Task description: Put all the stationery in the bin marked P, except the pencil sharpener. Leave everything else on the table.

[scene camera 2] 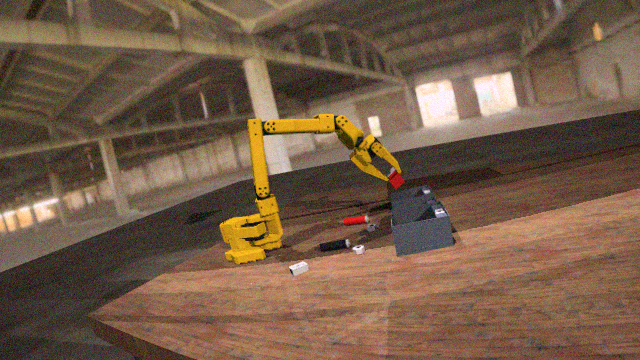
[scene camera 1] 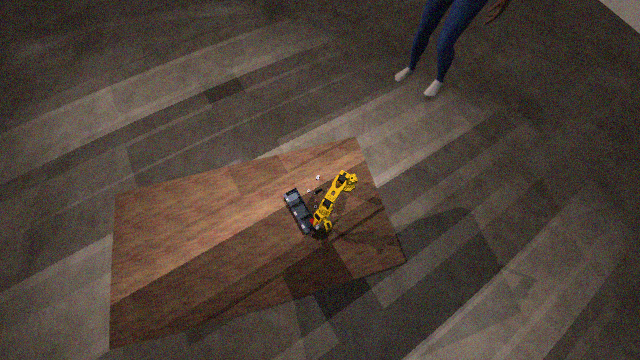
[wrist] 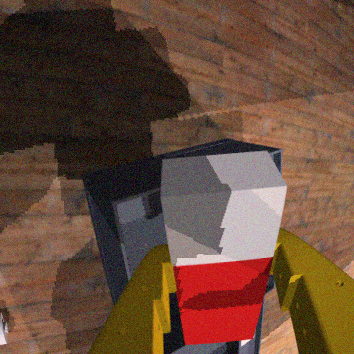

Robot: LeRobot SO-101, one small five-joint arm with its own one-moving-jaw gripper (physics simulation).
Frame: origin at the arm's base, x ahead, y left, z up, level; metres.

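Seen in the pictures: hand, tool point: (scene camera 2: pixel 389 179) (scene camera 1: pixel 317 223) (wrist: pixel 173 261); arm's base, link origin: (scene camera 2: pixel 262 252).
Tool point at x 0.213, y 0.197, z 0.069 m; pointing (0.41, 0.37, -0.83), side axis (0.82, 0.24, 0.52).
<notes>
Pixels of each thing's top centre, then the offset from my tool point to it. Level surfaces: height alone.
- eraser, top centre: (wrist: pixel 272 309) (scene camera 2: pixel 393 168) dz +0.022, dx +0.013, dy -0.004 m
- dark grey three-compartment bin unit, top centre: (scene camera 2: pixel 413 199) (scene camera 1: pixel 300 209) dz -0.022, dx +0.068, dy -0.103 m
- red cylinder with a white end, top centre: (scene camera 2: pixel 355 217) dz -0.055, dx -0.066, dy -0.065 m
- small white block, top centre: (scene camera 2: pixel 297 265) (scene camera 1: pixel 317 177) dz -0.058, dx -0.079, dy -0.277 m
- wooden table, surface height: dz -0.069 m
My gripper (scene camera 1: pixel 314 223) (scene camera 2: pixel 394 175) (wrist: pixel 225 280) is shut on a red-and-white block that looks like an eraser (scene camera 2: pixel 396 180) (wrist: pixel 227 215). The jaws press on its two sides. It is above the far end of the dark grey three-compartment bin unit (scene camera 1: pixel 291 206) (scene camera 2: pixel 422 235) (wrist: pixel 102 225), and hides part of it in the wrist view. The letters on the bins are not readable. A red cylinder with a white end (scene camera 2: pixel 354 220), a black one (scene camera 1: pixel 318 191) (scene camera 2: pixel 333 245) and a small white block (scene camera 1: pixel 317 177) (scene camera 2: pixel 299 269) lie on the table.
Two hex nuts (scene camera 2: pixel 358 249) (scene camera 2: pixel 371 227) lie between the cylinders and the bin unit. The arm's base stands on the wooden table (scene camera 1: pixel 200 235) (scene camera 2: pixel 475 300), beyond the white block. The bin unit's walls rise below the held block. A person stands on the floor beyond the table.
</notes>
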